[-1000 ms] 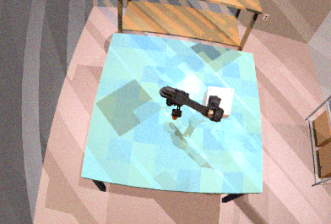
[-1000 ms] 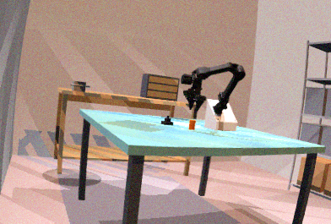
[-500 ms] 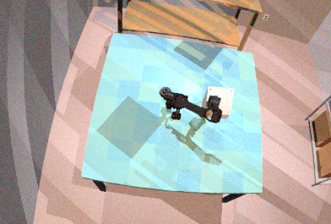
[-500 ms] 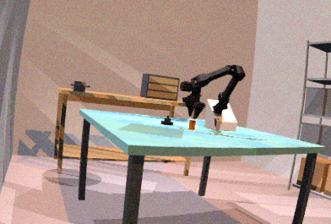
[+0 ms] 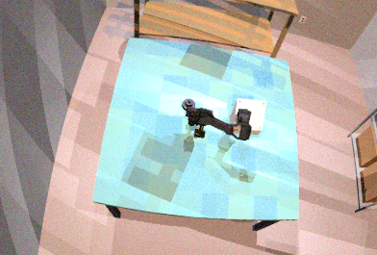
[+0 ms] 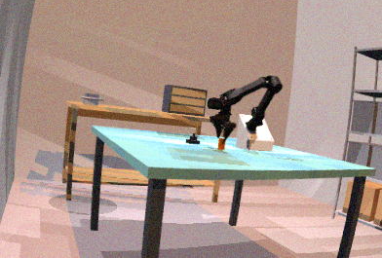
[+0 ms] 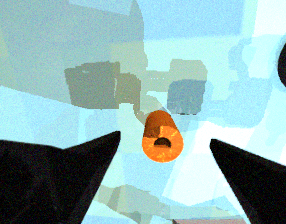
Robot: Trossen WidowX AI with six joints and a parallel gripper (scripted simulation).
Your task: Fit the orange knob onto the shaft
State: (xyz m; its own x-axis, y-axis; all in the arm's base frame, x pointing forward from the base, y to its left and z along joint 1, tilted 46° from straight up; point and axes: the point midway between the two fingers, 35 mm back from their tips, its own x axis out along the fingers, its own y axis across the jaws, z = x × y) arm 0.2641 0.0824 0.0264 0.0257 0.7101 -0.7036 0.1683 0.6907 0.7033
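The orange knob lies 30 mm below my gripper tip. The rest, counted from my gripper tip: round dark pedestal: 200 mm to the right, 60 mm ahead, 30 mm below.
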